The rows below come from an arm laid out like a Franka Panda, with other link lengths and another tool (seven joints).
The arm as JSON. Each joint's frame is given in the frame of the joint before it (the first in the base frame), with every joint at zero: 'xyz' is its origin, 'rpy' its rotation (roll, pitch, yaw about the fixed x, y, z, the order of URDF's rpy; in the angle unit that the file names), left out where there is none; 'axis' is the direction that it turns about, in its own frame. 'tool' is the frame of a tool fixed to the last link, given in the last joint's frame.
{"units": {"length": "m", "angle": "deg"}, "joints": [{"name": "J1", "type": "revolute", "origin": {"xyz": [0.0, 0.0, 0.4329]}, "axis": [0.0, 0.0, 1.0]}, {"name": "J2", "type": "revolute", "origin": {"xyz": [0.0, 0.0, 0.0]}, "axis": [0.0, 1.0, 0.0]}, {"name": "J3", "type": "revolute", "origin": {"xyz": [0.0, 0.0, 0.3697]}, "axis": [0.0, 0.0, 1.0]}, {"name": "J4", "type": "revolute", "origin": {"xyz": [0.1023, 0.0, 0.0]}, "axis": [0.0, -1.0, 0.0]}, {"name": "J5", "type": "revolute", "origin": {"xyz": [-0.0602, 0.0, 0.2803]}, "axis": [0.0, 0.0, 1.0]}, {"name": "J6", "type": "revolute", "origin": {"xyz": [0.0, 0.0, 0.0]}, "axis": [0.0, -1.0, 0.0]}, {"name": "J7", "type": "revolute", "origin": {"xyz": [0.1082, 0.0, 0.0]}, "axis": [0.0, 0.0, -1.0]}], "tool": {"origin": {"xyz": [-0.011, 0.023, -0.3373], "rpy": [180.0, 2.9, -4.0]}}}
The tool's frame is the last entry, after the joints.
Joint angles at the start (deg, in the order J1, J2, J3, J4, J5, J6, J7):
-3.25, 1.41, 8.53, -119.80, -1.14, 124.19, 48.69
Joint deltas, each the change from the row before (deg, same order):
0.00, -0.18, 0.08, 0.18, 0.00, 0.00, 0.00
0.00, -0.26, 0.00, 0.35, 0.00, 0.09, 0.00
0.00, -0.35, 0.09, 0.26, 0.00, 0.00, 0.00
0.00, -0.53, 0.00, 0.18, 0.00, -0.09, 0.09
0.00, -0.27, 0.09, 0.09, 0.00, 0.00, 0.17
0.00, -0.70, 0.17, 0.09, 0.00, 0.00, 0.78
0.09, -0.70, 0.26, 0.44, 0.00, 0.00, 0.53
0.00, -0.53, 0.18, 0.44, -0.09, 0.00, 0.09
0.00, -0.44, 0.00, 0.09, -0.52, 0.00, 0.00
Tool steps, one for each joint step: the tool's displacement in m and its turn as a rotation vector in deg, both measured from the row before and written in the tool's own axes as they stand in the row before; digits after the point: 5 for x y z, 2 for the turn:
0.00034, -0.00169, -0.00283, 0.27, 0.24, -0.09
0.00205, -0.00278, -0.00496, 0.53, 0.46, -0.02
0.00072, -0.00240, -0.00492, 0.45, 0.41, -0.11
0.00087, -0.00121, -0.00580, 0.44, 0.44, 0.07
-0.00003, -0.00134, -0.00303, 0.27, 0.25, 0.07
-0.00014, -0.00232, -0.00690, 0.60, 0.55, 0.58
-0.00013, -0.00534, -0.00934, 0.88, 0.74, 0.15
0.00112, -0.00401, -0.00783, 0.69, 0.69, -0.17
0.00217, 0.00019, -0.00453, 0.11, 0.72, -0.30

